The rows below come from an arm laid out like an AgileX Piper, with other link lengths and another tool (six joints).
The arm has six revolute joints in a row. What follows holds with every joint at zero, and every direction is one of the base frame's.
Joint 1 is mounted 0.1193 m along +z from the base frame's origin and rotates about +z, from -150 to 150 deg.
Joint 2 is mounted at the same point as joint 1 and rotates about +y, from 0 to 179.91 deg.
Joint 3 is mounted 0.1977 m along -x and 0.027 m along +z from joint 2 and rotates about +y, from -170 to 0 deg.
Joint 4 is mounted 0.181 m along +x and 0.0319 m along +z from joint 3 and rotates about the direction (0.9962, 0, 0.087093), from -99.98 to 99.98 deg.
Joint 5 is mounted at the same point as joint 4 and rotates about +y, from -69.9 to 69.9 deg.
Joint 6 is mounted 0.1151 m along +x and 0.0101 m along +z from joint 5 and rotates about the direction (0.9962, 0, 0.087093), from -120 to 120 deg.
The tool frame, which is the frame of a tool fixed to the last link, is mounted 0.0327 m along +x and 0.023 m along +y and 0.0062 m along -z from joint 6; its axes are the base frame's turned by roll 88.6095, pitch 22.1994 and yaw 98.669 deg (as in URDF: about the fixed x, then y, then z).
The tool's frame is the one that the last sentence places.
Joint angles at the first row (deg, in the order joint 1, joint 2, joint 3, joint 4, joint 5, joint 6):
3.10, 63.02, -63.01, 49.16, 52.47, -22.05
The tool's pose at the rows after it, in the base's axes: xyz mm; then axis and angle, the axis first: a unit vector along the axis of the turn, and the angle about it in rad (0 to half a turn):
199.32, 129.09, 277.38, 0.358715, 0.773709, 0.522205, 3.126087
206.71, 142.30, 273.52, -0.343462, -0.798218, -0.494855, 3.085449
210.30, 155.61, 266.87, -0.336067, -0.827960, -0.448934, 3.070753
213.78, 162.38, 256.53, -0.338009, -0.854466, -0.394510, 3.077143
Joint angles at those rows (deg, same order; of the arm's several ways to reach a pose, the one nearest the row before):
3.90, 70.59, -70.28, 49.90, 59.27, -21.78
7.68, 77.10, -77.11, 46.57, 62.56, -19.07
13.47, 81.65, -83.38, 38.50, 64.08, -13.21
17.99, 85.50, -88.42, 29.85, 66.38, -7.71

